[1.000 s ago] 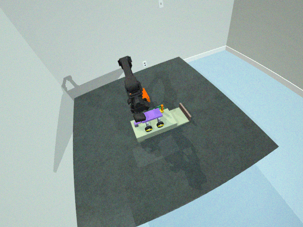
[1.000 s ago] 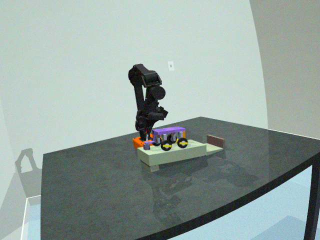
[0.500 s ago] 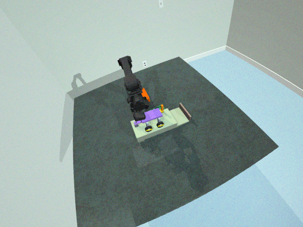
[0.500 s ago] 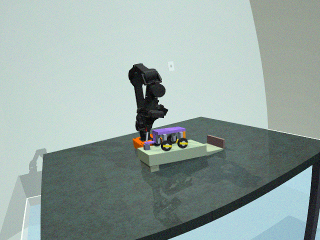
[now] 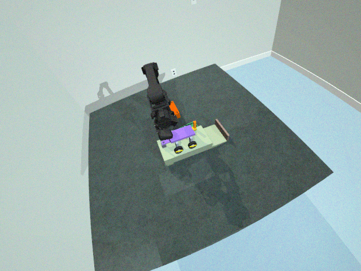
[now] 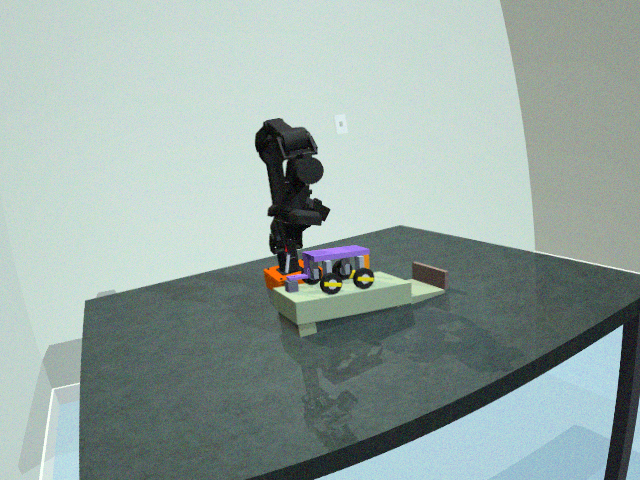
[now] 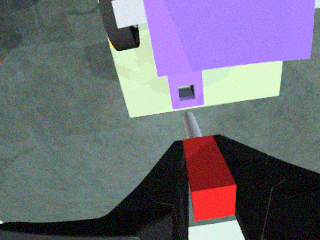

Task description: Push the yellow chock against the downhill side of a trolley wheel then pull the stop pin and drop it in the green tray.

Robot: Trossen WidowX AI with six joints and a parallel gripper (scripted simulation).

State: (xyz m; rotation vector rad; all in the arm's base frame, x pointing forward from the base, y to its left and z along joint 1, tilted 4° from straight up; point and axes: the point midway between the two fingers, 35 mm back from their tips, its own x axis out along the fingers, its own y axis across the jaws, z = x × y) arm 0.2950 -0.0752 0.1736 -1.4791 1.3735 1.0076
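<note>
Now: the green tray 100 mm behind my gripper tip, 180 mm to the left of it and 180 mm below it. Also, from my gripper tip: purple trolley (20 mm ahead, 100 mm to the left, 60 mm below); then red-headed stop pin (right at my gripper tip); then pale green ramp (20 mm ahead, 100 mm to the left, 120 mm below).
</note>
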